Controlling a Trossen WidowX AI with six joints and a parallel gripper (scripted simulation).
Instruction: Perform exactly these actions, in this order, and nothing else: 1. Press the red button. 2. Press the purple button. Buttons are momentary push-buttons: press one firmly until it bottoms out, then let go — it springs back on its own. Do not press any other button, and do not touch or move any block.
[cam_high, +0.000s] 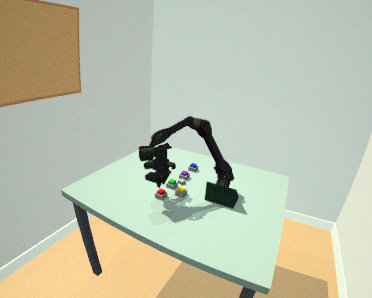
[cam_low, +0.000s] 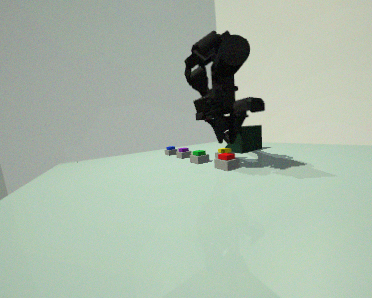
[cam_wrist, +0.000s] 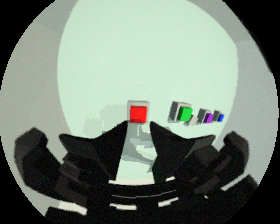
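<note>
My gripper tip is 40 mm above the red button. The rest, counted from my gripper tip: green button (120 mm to the right, 40 mm below, 20 mm ahead); yellow button (90 mm to the right, 60 mm behind, 40 mm below); purple button (240 mm to the right, 40 mm below, 30 mm ahead).
</note>
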